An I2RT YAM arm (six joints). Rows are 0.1 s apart.
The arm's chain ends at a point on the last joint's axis. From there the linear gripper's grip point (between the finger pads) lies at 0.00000 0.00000 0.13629 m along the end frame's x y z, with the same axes.
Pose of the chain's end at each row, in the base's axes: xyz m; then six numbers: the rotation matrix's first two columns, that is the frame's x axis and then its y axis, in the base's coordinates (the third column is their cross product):
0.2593, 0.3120, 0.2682, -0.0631, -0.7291, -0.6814, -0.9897, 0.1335, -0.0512
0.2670, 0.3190, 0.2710, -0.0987, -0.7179, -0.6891, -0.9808, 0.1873, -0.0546
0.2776, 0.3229, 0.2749, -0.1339, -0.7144, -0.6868, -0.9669, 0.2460, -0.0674
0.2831, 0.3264, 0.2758, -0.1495, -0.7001, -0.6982, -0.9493, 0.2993, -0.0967
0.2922, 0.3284, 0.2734, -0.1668, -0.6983, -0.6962, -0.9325, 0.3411, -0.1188
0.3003, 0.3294, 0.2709, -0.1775, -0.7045, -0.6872, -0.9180, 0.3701, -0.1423
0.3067, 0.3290, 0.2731, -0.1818, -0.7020, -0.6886, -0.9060, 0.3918, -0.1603
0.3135, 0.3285, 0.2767, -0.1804, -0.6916, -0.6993, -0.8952, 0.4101, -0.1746
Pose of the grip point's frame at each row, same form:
0.2768, 0.4035, 0.1687, -0.0631, -0.7291, -0.6814, -0.9897, 0.1335, -0.0512
0.2899, 0.4104, 0.1725, -0.0987, -0.7179, -0.6891, -0.9808, 0.1873, -0.0546
0.3072, 0.4122, 0.1763, -0.1339, -0.7144, -0.6868, -0.9669, 0.2460, -0.0674
0.3208, 0.4148, 0.1791, -0.1495, -0.7001, -0.6982, -0.9493, 0.2993, -0.0967
0.3359, 0.4142, 0.1769, -0.1668, -0.6983, -0.6962, -0.9325, 0.3411, -0.1188
0.3486, 0.4119, 0.1738, -0.1775, -0.7045, -0.6872, -0.9180, 0.3701, -0.1423
0.3588, 0.4101, 0.1767, -0.1818, -0.7020, -0.6886, -0.9060, 0.3918, -0.1603
0.3690, 0.4095, 0.1822, -0.1804, -0.6916, -0.6993, -0.8952, 0.4101, -0.1746

